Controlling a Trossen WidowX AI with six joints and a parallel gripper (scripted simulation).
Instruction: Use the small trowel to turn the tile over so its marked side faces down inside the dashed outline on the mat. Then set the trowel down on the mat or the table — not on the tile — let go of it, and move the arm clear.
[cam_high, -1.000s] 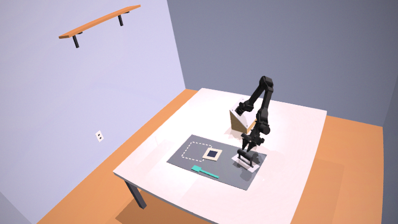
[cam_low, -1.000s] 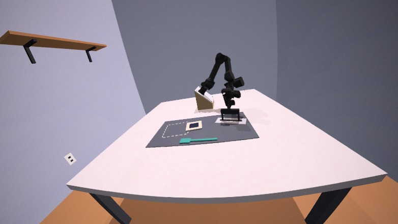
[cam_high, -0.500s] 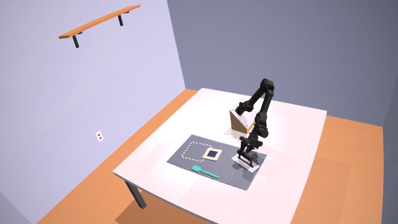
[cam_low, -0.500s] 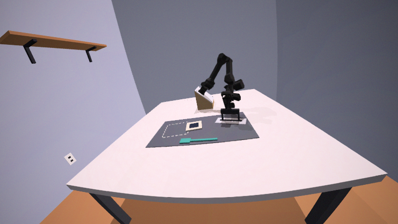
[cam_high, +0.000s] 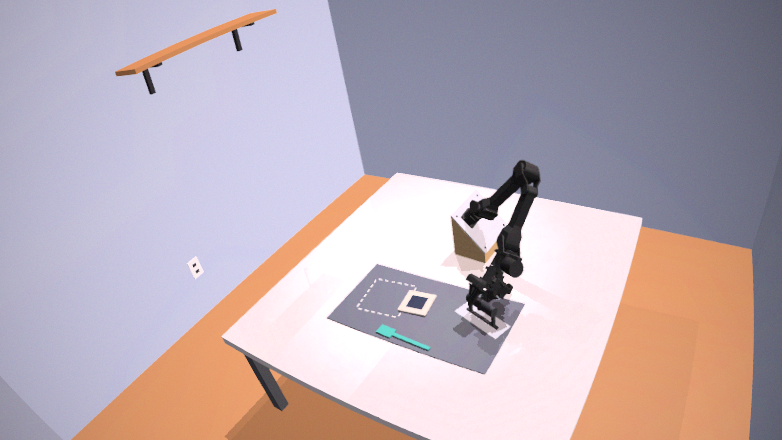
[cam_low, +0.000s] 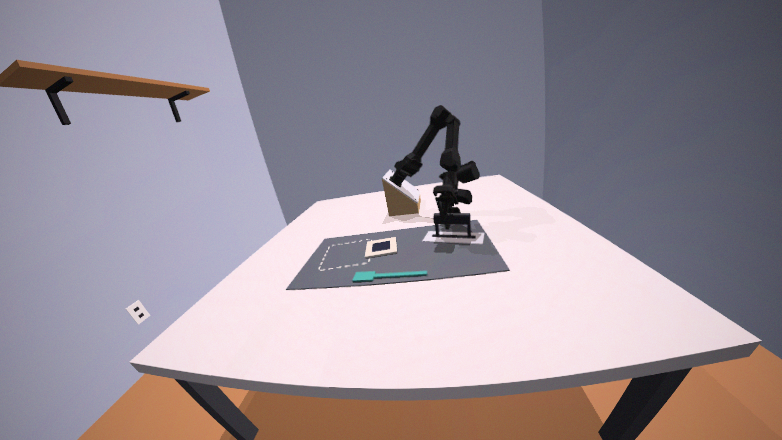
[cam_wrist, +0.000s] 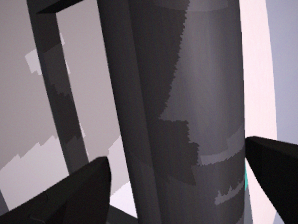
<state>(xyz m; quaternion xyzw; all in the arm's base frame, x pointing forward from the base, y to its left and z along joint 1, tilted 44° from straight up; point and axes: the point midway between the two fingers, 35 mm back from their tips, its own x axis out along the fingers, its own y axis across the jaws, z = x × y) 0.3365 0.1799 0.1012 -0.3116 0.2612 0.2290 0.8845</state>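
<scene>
Right now the grey mat is 18 cm to the right of my gripper tip, 7 cm below it and 4 cm ahead of it. The rest, counted from my gripper tip: tile 23 cm to the right, 5 cm below, 1 cm ahead; then teal trowel 20 cm to the right, 18 cm ahead, 5 cm below.
</scene>
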